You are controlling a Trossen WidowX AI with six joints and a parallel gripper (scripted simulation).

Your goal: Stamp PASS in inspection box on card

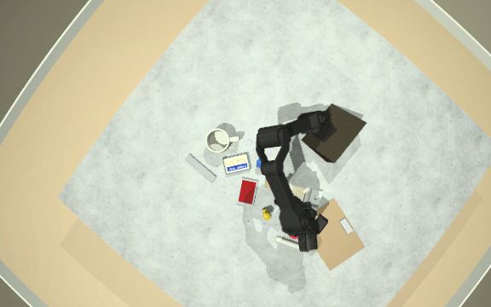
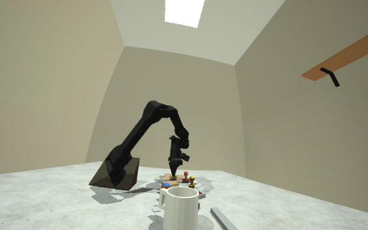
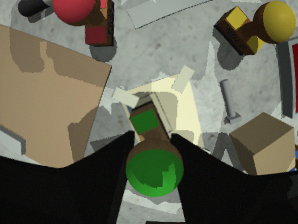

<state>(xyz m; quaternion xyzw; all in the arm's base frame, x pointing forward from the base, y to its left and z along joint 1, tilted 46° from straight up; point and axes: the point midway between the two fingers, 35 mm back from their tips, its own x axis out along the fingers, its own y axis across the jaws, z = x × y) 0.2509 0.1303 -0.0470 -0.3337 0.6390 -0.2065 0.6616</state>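
The cream card is 5 cm below my gripper tip, 2 cm to the right of it and 1 cm behind it. Round my gripper tip: green-knobbed stamp: right at my gripper tip; red stamp: 8 cm ahead, 6 cm to the left, 3 cm below; screw: 8 cm to the right, 4 cm below, 3 cm ahead.
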